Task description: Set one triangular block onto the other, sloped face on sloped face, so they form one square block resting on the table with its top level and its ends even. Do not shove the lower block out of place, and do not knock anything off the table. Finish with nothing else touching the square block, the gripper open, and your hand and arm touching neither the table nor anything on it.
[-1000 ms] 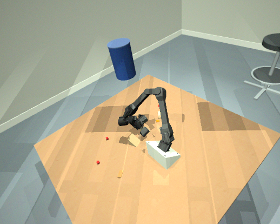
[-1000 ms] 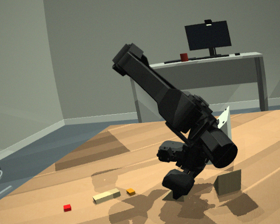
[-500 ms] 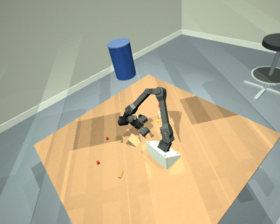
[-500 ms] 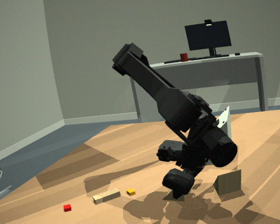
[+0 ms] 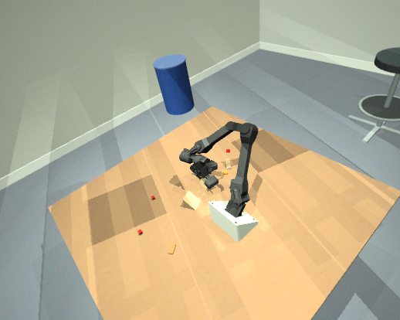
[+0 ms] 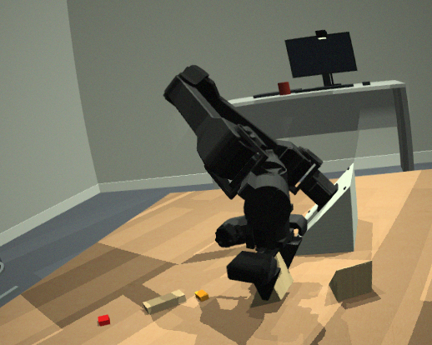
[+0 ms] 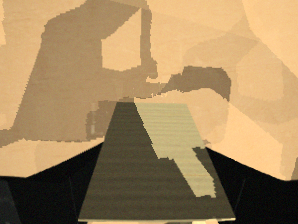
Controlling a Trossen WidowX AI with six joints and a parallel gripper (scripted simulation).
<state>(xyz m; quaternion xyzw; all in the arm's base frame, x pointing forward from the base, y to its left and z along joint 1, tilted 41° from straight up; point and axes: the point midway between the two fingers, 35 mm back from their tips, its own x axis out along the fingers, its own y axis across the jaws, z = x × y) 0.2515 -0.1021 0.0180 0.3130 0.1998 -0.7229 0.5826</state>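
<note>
Right now the orange cube is 10 mm behind my gripper tip, 130 mm to the right of it and 20 mm below it. Round my gripper tip: red cube 90 mm ahead, 290 mm to the right, 20 mm below; pale bar 20 mm ahead, 200 mm to the right, 10 mm below.
</note>
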